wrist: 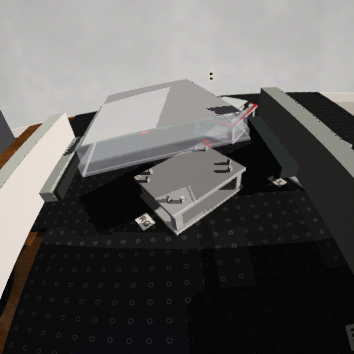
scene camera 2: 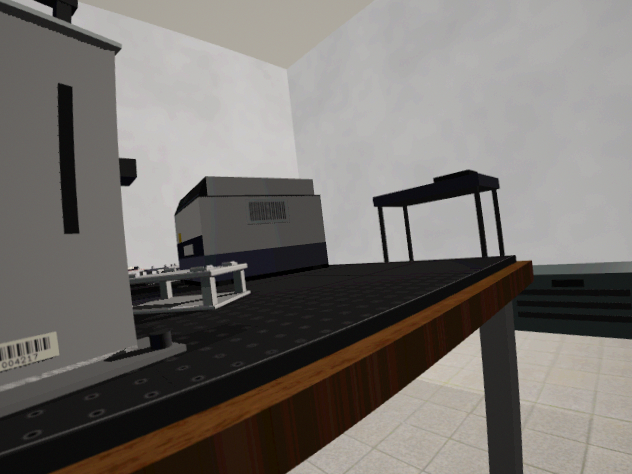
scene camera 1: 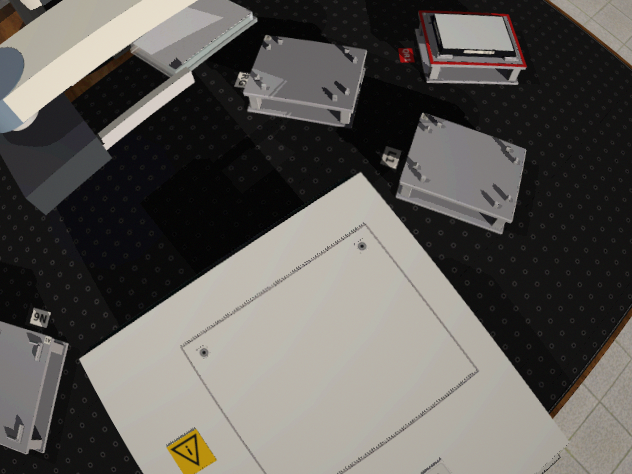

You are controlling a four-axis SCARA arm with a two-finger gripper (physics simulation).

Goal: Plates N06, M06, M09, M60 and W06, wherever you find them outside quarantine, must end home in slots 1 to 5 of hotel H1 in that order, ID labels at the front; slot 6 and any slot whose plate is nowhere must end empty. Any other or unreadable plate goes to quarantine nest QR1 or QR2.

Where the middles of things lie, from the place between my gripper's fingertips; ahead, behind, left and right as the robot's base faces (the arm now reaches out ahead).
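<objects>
Grey instrument (scene camera 2: 221, 220), measured from my hand: 120 mm to the right, 390 mm ahead, 140 mm below.
</objects>
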